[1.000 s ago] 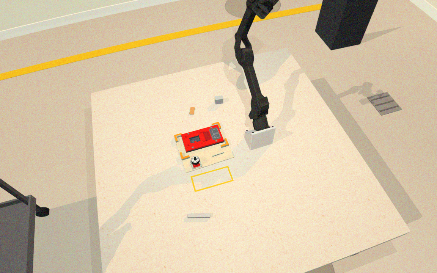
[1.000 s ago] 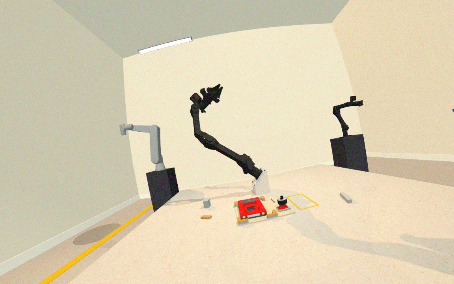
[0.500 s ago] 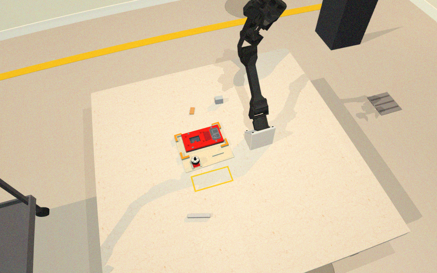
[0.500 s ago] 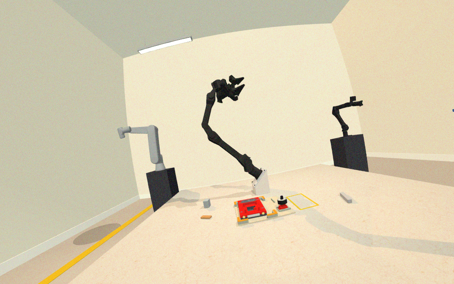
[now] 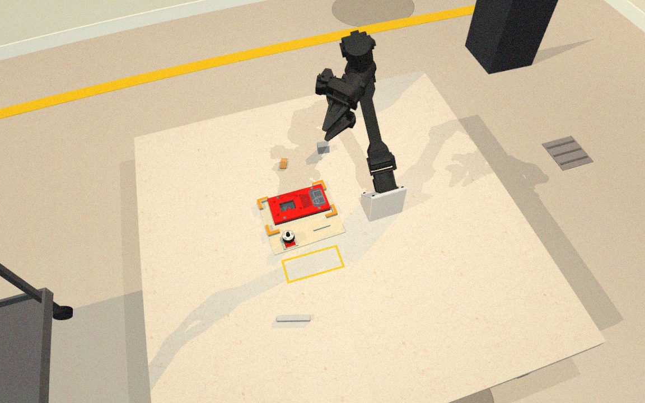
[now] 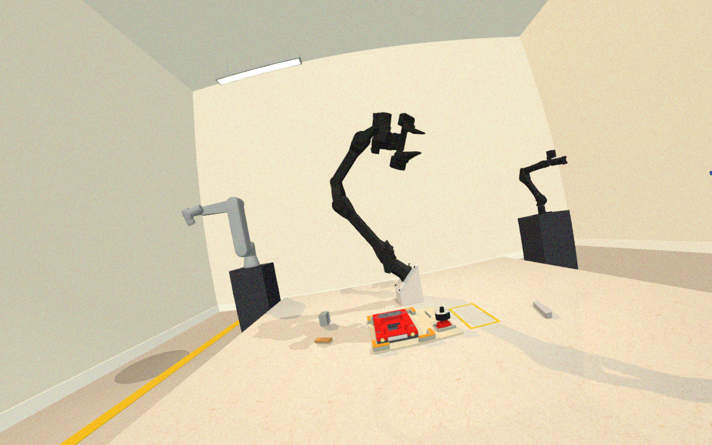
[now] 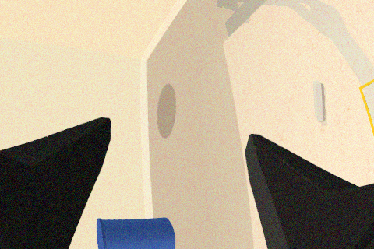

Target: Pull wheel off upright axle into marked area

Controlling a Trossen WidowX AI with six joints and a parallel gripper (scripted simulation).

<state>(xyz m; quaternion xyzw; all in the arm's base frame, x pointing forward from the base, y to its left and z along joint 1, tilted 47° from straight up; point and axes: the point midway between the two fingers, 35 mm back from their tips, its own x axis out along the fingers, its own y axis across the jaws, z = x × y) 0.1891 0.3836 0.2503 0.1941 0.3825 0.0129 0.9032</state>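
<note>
Now: gripper tip 520 mm above the pale fixture board, 160 mm to the left of it and 70 mm short of it. From my gripper tip the other things lie so: orange chip: 530 mm below, 400 mm to the right, 60 mm ahead; then grey bar: 530 mm below, 200 mm to the left, 170 mm ahead; then grey cube: 520 mm below, 420 mm to the right, 100 mm behind.
</note>
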